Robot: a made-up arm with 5 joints.
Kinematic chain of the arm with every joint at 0, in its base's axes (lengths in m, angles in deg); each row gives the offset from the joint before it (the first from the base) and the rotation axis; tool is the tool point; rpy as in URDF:
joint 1: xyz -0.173 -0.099 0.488 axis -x
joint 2: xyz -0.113 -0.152 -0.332 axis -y
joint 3: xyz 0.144 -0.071 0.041 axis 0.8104 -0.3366 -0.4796
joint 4: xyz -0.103 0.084 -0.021 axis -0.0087 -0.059 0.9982
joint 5: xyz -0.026 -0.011 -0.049 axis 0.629 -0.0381 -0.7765
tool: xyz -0.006 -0.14 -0.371 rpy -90 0 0
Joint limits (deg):
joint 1: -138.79..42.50
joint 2: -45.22..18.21
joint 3: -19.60..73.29
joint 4: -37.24..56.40
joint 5: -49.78..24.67
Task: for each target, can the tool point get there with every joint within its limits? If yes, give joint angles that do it. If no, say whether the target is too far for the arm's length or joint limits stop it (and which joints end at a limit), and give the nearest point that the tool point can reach.
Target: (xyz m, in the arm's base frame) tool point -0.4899 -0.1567 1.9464
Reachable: no: too far | nearest point -0.2733 0.1635 1.1072 | short by 0.924 m
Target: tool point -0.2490 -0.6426 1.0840
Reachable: no: joint limits stop it (at a limit: joint 1, joint 2, joint 3, joint 4, joint 5) | nearest point -0.4519 -0.7859 0.5331 | short by 0.604 m
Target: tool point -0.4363 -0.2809 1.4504
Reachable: no: joint limits stop it (at a limit: joint 1, joint 2, joint 4) | nearest point -0.2614 0.1506 1.1025 | short by 0.581 m
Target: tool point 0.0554 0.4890 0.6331
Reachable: yes | joints -108.24 5.76 52.35 34.97 -12.72
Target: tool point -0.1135 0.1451 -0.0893
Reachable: yes | joints -5.42 -9.77 59.08 -25.08 17.24
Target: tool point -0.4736 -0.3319 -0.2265
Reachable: yes | joints -1.35 -34.31 -2.85 37.58 16.45
